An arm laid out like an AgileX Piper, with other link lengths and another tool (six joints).
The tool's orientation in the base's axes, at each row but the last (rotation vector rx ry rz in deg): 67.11 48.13 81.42; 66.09 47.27 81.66; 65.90 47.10 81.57; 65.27 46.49 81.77; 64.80 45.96 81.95; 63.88 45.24 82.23; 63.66 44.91 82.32; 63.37 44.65 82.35; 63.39 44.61 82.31
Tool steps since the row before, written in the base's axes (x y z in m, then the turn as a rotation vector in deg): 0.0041 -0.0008 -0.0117 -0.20 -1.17 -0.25; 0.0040 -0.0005 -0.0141 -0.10 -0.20 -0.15; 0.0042 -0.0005 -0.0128 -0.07 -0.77 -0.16; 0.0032 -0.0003 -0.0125 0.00 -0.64 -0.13; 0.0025 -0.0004 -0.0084 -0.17 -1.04 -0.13; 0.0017 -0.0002 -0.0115 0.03 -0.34 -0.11; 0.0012 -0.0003 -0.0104 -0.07 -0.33 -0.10; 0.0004 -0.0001 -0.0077 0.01 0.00 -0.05; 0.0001 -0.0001 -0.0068 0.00 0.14 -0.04
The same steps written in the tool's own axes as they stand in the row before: -0.0031 -0.0120 0.0008 -1.20 0.04 -0.14; -0.0033 -0.0143 -0.0002 -0.23 -0.07 -0.12; -0.0029 -0.0132 0.0003 -0.79 0.01 -0.03; -0.0027 -0.0126 -0.0008 -0.65 0.00 0.03; -0.0020 -0.0085 -0.0003 -1.05 0.12 -0.09; -0.0025 -0.0111 -0.0022 -0.35 -0.05 0.03; -0.0024 -0.0099 -0.0024 -0.35 -0.01 -0.06; -0.0017 -0.0072 -0.0023 -0.01 -0.05 -0.01; -0.0015 -0.0062 -0.0022 0.13 -0.06 -0.03
